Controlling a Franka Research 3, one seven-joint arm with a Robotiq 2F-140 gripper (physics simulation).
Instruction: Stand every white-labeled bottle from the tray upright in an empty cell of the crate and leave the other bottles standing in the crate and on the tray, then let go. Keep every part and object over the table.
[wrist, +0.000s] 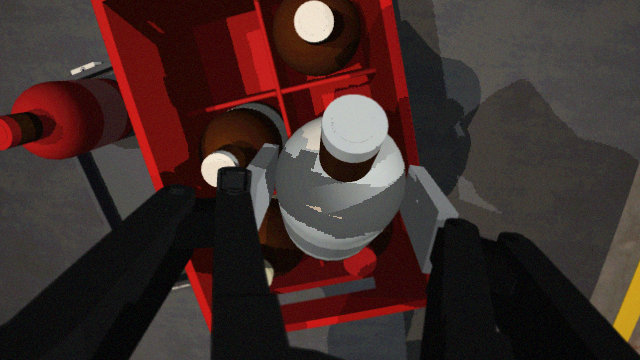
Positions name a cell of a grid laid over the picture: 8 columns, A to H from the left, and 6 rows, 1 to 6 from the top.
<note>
In view: my gripper (E3), a cream-capped brown bottle (D5) and a red-capped brown bottle (E5).
</note>
